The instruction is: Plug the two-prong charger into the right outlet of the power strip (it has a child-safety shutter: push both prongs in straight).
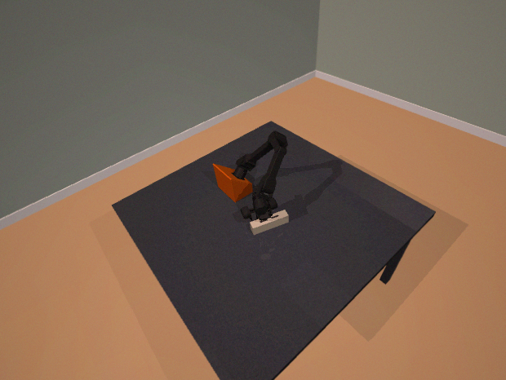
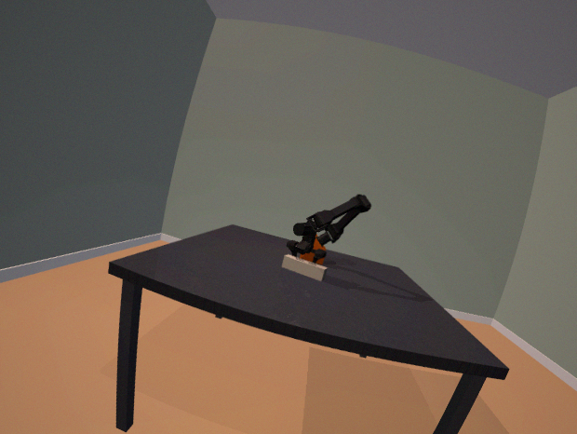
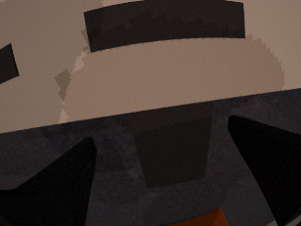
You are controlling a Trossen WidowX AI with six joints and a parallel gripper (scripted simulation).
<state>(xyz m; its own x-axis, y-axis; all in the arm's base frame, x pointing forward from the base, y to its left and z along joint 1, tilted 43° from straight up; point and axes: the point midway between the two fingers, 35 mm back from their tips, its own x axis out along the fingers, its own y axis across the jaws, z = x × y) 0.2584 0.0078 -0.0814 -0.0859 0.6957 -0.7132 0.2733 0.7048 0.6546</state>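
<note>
My gripper tip is now 3 cm short of the dark charger, 1 cm to the left of it and 1 cm below it.
</note>
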